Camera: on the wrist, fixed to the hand. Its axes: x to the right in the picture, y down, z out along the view.
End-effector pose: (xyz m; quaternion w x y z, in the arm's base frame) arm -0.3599 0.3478 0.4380 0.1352 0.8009 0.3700 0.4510
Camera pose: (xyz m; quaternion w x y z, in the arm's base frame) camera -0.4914 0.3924 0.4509 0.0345 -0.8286 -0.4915 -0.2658
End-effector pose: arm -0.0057 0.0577 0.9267 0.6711 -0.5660 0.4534 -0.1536
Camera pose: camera -0.0667 -0.0358 1.0102 0.8251 -0.3959 0.3203 -0.2445
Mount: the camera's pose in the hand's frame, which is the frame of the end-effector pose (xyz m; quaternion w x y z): -0.0021 -0.0855 -0.1101 0.9607 0.2630 -0.0816 -0.0356
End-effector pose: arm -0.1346 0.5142 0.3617 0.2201 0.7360 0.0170 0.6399
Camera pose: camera -0.2176 0.6240 0.3394 0.0421 0.8166 0.1929 0.5424
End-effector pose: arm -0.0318 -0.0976 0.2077 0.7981 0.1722 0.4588 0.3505
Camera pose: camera -0.0921 -0.1637 0.1008 0.7714 0.3876 0.4740 0.1736
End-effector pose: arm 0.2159 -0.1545 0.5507 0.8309 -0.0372 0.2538 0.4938
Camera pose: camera 0.2445 -0.2342 0.4399 0.8463 0.2140 0.3046 0.3811
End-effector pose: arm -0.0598 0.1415 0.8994 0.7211 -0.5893 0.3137 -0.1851
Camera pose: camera -0.1264 0.0418 0.9705 0.8668 -0.4028 0.1729 -0.2379
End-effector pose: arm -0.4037 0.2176 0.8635 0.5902 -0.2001 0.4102 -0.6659
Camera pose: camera -0.5390 0.2509 0.8666 0.6294 -0.1059 0.1637 -0.7523
